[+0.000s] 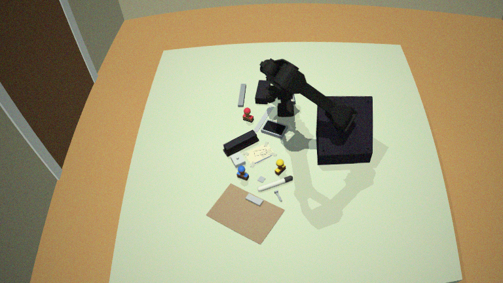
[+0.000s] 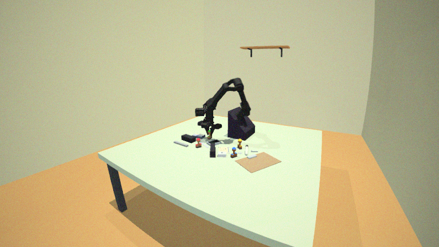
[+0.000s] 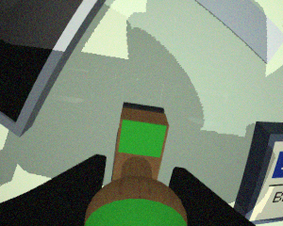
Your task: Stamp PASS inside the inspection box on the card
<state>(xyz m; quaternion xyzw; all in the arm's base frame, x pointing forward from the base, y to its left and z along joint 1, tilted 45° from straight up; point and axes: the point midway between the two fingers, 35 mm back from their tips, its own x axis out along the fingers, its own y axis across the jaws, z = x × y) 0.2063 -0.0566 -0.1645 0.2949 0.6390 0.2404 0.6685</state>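
Now: the ink pad 50 mm ahead of my gripper tip, 60 mm to the left of it and 30 mm below it. Also, from my gripper tip: red stamp 150 mm ahead, 20 mm below; then blue-and-white box 10 mm behind, 110 mm to the right, 20 mm below; then green stamp right at my gripper tip.
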